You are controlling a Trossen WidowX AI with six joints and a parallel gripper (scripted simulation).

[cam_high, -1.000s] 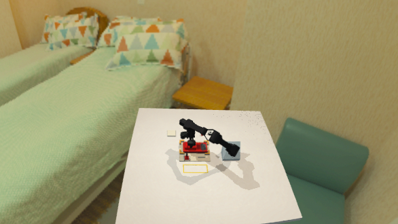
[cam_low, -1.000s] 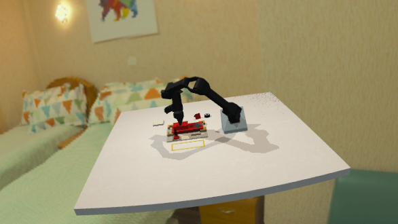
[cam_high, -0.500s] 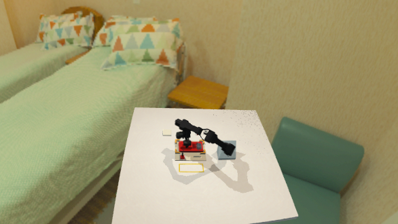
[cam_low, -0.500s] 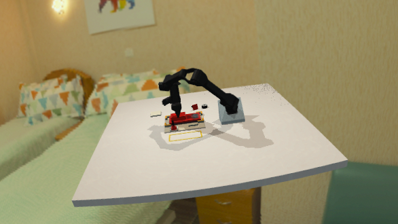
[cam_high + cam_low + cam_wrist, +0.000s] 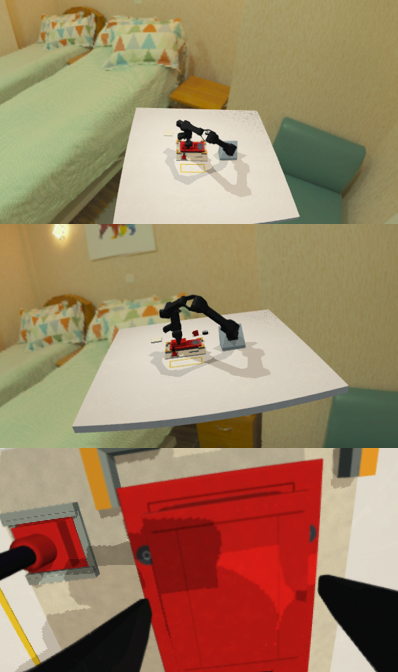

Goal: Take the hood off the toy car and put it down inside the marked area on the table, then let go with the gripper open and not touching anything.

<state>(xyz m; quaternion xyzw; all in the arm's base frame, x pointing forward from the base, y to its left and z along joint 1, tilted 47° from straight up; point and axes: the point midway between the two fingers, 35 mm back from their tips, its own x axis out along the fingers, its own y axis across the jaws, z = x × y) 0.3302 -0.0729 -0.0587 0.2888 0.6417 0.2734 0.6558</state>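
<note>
Right now my gripper tip is right at the red hood. Round my gripper tip: dark round part: 19 cm to the right, 19 cm behind, 3 cm below; then cream tile: 19 cm to the right, 16 cm ahead, 4 cm below.
</note>
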